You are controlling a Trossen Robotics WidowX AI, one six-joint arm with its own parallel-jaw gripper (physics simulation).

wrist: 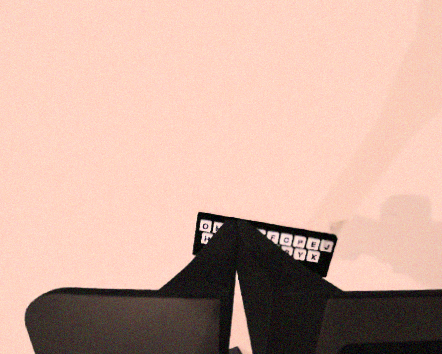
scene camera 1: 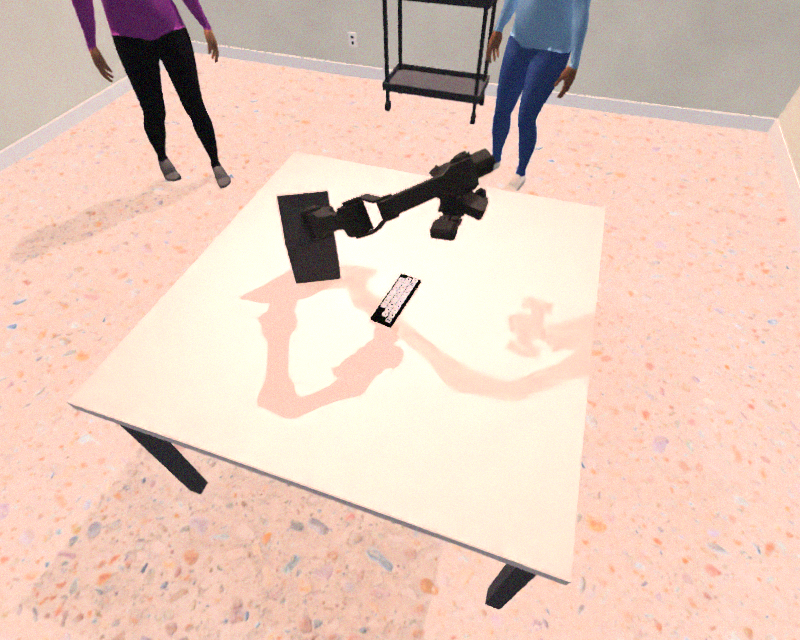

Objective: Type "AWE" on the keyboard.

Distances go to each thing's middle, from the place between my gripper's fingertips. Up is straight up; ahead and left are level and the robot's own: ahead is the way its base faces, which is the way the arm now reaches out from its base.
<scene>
Right now my hand is 15 cm past the black keyboard [wrist: 321, 267], 2 cm to the left of it and 26 cm above it.
</scene>
